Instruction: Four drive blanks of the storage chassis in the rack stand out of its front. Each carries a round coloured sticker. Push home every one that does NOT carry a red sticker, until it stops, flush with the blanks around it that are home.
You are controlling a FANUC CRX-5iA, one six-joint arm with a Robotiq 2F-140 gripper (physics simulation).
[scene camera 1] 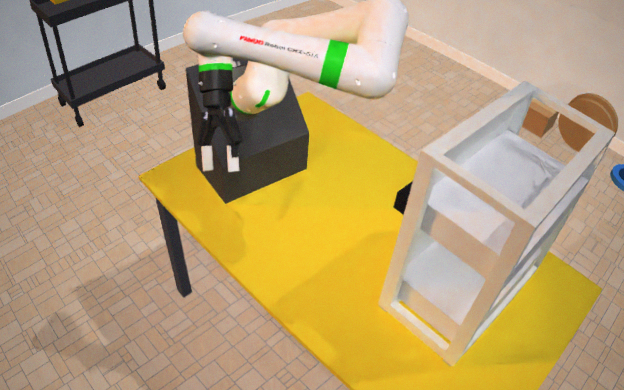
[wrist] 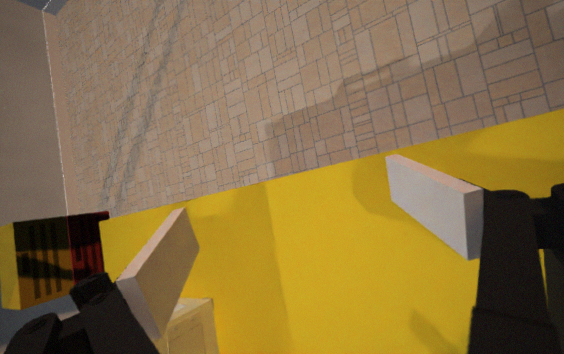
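Pixels of known places: gripper, between the fingertips: (scene camera 1: 220, 170) (wrist: 290, 203); arm's base, origin of its link: (scene camera 1: 241, 99).
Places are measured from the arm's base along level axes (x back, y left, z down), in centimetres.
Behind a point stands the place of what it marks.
The pale rack (scene camera 1: 411, 225) {x -75.9, y 7.7, z -7.4 cm} stands upright on the right part of the yellow table, with white surfaces (scene camera 1: 505, 160) {x -74.8, y 41.9, z -13.5 cm} inside it. The drive blanks and their stickers cannot be made out in the scene view or in the wrist view. My gripper (scene camera 1: 220, 159) {x -31.2, y -21.7, z -2.0 cm} (wrist: 290, 203) {x -31.2, y -21.7, z -2.0 cm} is open and empty. Its two pale fingertips point down, beside the dark pedestal at the left end of the table, well apart from the rack. In the wrist view, a beige boxy shape (wrist: 200, 320) {x -72.3, y 10.2, z 26.1 cm} shows partly behind the left finger; I cannot tell what it is.
The yellow table (scene camera 1: 320, 200) {x -27.8, y 16.2, z 31.1 cm} (wrist: 330, 250) {x -42.4, y -8.9, z 31.1 cm} carries the dark pedestal (scene camera 1: 265, 165) {x -12.4, y 2.6, z 20.9 cm}. A black block (scene camera 1: 403, 198) {x -69.5, y 9.9, z -9.8 cm} shows partly behind the rack's left post. A yellow, dark and red object (wrist: 65, 255) is at the wrist view's left. A black cart (scene camera 1: 110, 75) stands on the floor at the back left.
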